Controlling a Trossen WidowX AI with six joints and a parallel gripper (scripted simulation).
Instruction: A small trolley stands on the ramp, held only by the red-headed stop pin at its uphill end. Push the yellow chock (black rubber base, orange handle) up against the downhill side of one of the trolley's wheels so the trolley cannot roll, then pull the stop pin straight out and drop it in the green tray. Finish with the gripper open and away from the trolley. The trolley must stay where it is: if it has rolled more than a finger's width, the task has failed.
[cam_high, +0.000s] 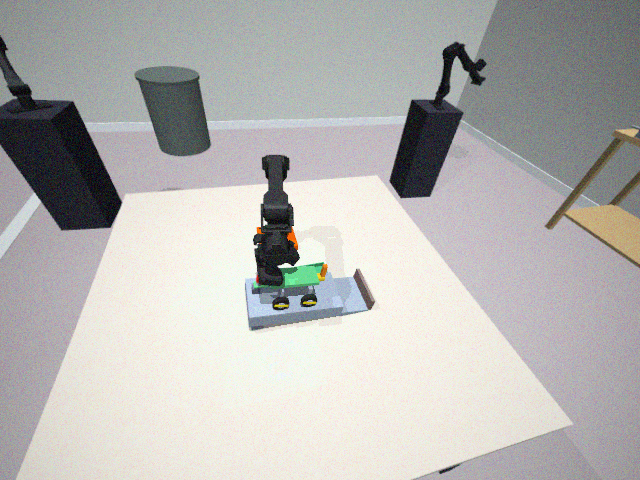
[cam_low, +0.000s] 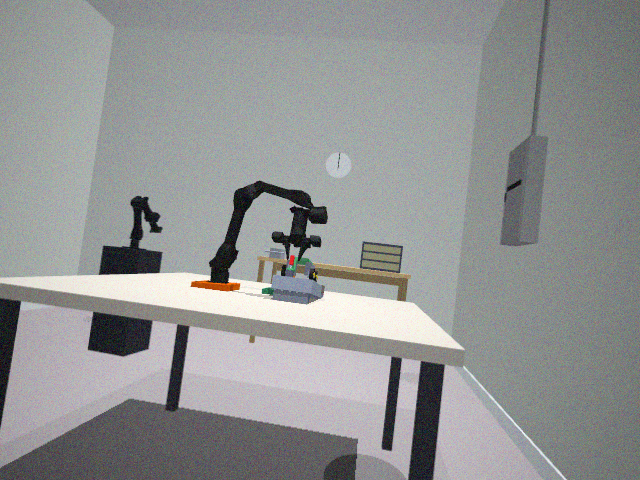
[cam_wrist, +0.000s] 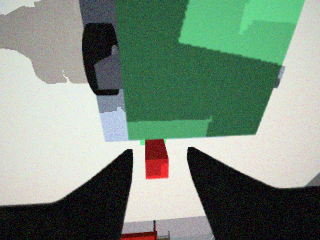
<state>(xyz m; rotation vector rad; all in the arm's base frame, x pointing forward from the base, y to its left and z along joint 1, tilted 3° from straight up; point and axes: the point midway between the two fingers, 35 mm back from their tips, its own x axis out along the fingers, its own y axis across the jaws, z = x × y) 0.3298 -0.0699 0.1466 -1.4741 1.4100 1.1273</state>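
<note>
The stop pin is 10 mm to the right of my gripper tip and 20 mm below it. From my gripper tip the other things lie so: green-bodied trolley (10 mm ahead, 90 mm to the left, 40 mm below); grey ramp (10 mm ahead, 100 mm to the left, 100 mm below); yellow chock (50 mm behind, 190 mm to the left, 70 mm below).
</note>
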